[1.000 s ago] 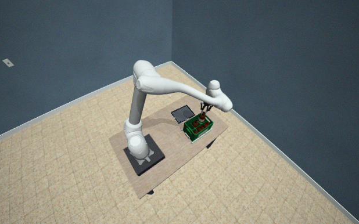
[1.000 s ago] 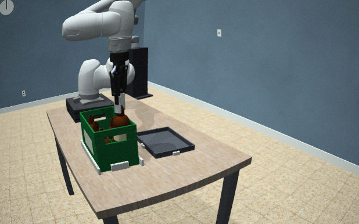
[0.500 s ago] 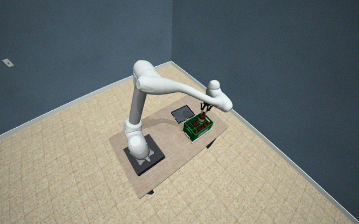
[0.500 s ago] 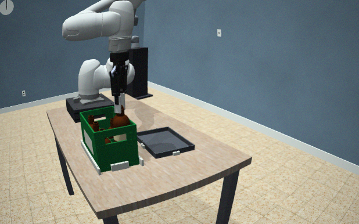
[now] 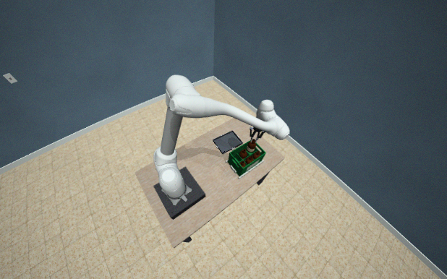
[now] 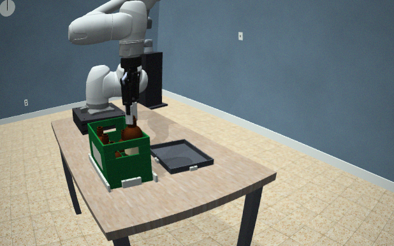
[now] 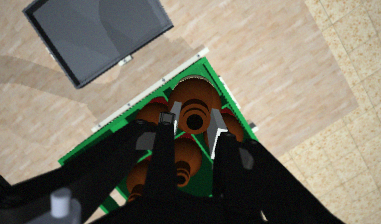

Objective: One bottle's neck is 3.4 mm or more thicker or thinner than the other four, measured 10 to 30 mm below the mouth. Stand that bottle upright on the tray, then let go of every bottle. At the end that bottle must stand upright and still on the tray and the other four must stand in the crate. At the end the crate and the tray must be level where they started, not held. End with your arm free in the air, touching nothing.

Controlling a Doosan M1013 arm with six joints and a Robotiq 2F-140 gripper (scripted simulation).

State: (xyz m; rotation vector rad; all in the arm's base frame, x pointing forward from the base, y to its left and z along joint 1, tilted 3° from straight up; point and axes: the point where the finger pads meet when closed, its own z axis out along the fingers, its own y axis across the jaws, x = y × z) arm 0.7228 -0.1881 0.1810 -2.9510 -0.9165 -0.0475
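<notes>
Right now the brown bottle is 90 mm below my hand. From my hand the other things lie so: dark tray 250 mm to the left, 240 mm below, 40 mm behind; green crate 170 mm below, 100 mm behind, 30 mm to the right.
</notes>
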